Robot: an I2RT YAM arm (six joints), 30 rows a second.
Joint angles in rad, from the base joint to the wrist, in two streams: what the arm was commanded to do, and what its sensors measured. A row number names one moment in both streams.
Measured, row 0: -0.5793, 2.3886, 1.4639, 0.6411, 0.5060, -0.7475
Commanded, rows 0 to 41: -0.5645, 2.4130, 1.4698, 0.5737, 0.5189, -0.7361; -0.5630, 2.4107, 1.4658, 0.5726, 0.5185, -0.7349; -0.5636, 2.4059, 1.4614, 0.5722, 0.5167, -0.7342; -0.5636, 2.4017, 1.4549, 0.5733, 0.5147, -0.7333; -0.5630, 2.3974, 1.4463, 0.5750, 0.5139, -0.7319; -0.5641, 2.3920, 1.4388, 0.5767, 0.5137, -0.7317; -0.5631, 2.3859, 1.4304, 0.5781, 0.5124, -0.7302; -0.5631, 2.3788, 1.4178, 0.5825, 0.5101, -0.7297; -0.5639, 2.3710, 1.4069, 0.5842, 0.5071, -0.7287; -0.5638, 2.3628, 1.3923, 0.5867, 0.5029, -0.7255; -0.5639, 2.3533, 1.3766, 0.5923, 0.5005, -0.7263; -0.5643, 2.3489, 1.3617, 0.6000, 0.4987, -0.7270; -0.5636, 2.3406, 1.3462, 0.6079, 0.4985, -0.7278; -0.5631, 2.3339, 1.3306, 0.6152, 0.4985, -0.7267; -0.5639, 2.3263, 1.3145, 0.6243, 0.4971, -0.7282; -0.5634, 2.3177, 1.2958, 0.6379, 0.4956, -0.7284; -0.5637, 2.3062, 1.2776, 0.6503, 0.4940, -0.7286; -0.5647, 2.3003, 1.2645, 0.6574, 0.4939, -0.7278; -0.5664, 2.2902, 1.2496, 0.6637, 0.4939, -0.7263; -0.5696, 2.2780, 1.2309, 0.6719, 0.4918, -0.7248; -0.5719, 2.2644, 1.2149, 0.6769, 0.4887, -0.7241; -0.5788, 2.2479, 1.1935, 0.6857, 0.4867, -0.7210; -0.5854, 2.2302, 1.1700, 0.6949, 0.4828, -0.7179; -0.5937, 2.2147, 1.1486, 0.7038, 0.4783, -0.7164; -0.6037, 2.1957, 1.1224, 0.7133, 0.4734, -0.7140; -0.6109, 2.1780, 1.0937, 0.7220, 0.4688, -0.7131; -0.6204, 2.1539, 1.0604, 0.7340, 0.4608, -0.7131; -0.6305, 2.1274, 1.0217, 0.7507, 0.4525, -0.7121; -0.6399, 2.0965, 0.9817, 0.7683, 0.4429, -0.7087; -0.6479, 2.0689, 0.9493, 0.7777, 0.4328, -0.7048; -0.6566, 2.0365, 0.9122, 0.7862, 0.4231, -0.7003; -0.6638, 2.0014, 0.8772, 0.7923, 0.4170, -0.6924; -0.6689, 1.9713, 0.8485, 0.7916, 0.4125, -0.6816; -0.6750, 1.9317, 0.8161, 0.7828, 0.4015, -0.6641; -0.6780, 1.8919, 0.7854, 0.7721, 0.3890, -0.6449; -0.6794, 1.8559, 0.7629, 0.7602, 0.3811, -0.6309; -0.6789, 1.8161, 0.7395, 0.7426, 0.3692, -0.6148; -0.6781, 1.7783, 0.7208, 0.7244, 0.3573, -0.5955; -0.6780, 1.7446, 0.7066, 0.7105, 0.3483, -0.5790; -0.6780, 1.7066, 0.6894, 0.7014, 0.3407, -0.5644; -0.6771, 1.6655, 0.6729, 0.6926, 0.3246, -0.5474; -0.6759, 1.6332, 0.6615, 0.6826, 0.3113, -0.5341
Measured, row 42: -0.6800, 1.7016, 0.6899, 0.7139, 0.3660, -0.6117
